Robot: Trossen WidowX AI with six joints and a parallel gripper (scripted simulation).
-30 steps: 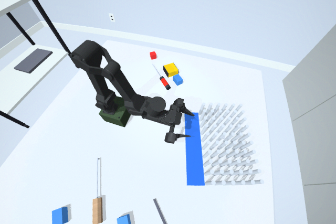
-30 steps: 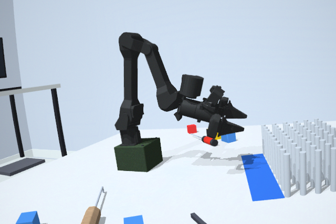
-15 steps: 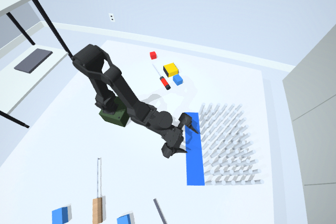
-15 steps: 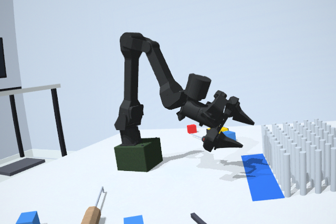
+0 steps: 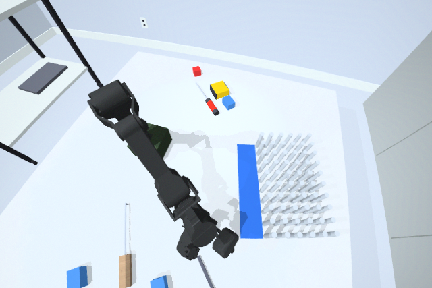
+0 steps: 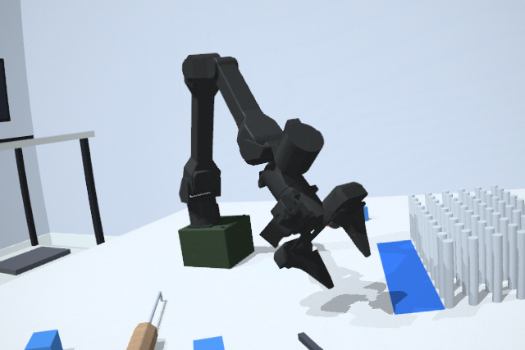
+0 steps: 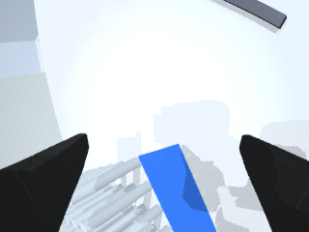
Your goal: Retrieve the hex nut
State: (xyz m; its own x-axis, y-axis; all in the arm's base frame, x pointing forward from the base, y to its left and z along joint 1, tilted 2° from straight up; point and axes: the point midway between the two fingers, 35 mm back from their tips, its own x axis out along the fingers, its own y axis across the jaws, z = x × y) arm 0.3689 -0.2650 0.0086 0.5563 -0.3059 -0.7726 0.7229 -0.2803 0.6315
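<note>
The wooden-handled tool lies 33 cm behind my gripper tip, 7 cm below it and 6 cm to the right of it. The rest, counted from my gripper tip: hex nut: 29 cm to the left, 21 cm ahead, 8 cm below; then blue taped strip: 22 cm to the left, 8 cm below, 6 cm ahead; then yellow block: 69 cm to the left, 16 cm behind, 6 cm below.
</note>
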